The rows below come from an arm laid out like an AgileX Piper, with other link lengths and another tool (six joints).
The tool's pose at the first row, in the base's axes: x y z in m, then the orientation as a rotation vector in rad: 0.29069 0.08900 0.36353 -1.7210 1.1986 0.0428
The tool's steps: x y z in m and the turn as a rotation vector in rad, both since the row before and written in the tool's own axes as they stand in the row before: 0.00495 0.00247 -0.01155 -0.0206 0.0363 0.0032; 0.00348 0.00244 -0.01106 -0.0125 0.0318 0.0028; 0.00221 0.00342 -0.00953 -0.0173 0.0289 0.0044; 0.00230 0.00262 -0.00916 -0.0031 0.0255 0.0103; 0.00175 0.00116 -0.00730 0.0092 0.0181 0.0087; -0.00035 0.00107 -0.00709 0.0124 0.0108 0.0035; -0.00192 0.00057 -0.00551 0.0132 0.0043 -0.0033; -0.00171 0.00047 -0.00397 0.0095 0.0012 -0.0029; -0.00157 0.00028 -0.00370 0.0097 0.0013 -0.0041
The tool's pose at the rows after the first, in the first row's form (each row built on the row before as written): 0.28601 0.07718 0.36505 -1.7445 1.2314 0.0260; 0.28070 0.06689 0.36756 -1.7601 1.2592 0.0076; 0.27466 0.05870 0.36952 -1.7780 1.2873 -0.0044; 0.26936 0.05086 0.37206 -1.7791 1.3153 -0.0194; 0.26568 0.04483 0.37486 -1.7692 1.3338 -0.0368; 0.26116 0.04067 0.37858 -1.7585 1.3417 -0.0527; 0.25710 0.03880 0.38237 -1.7505 1.3387 -0.0671; 0.25395 0.03773 0.38517 -1.7447 1.3347 -0.0760; 0.25112 0.03672 0.38785 -1.7396 1.3297 -0.0858
